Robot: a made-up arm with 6 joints. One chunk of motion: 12 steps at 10 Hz.
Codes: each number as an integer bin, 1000 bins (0 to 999) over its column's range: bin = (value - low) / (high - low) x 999, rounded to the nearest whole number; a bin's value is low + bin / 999 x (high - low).
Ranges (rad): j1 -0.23..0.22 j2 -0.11..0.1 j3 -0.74..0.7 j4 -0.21..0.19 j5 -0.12..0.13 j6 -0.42..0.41
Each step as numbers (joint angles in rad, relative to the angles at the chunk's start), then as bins.
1 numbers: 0.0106 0.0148 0.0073 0.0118 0.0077 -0.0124
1 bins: 534 594 518 554 510 491
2 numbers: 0.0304 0.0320 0.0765 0.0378 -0.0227 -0.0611
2 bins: 578 676 566 619 389 432
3 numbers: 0.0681 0.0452 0.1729 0.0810 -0.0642 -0.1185
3 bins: 662 738 633 727 223 363
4 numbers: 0.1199 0.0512 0.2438 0.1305 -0.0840 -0.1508
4 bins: 777 767 683 850 144 324
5 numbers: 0.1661 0.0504 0.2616 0.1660 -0.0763 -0.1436
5 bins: 879 763 695 939 175 333
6 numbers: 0.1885 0.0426 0.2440 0.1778 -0.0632 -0.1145
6 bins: 929 726 683 969 227 368
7 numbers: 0.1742 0.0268 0.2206 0.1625 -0.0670 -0.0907
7 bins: 897 651 666 930 212 396
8 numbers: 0.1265 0.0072 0.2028 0.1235 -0.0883 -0.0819
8 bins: 791 558 654 833 127 407
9 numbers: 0.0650 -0.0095 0.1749 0.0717 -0.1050 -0.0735
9 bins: 655 478 635 704 60 417
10 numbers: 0.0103 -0.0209 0.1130 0.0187 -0.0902 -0.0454
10 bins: 533 424 592 571 119 451
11 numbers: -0.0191 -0.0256 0.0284 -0.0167 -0.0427 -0.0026
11 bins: 468 402 533 483 309 502
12 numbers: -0.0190 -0.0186 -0.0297 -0.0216 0.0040 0.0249
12 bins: 468 435 493 471 496 535
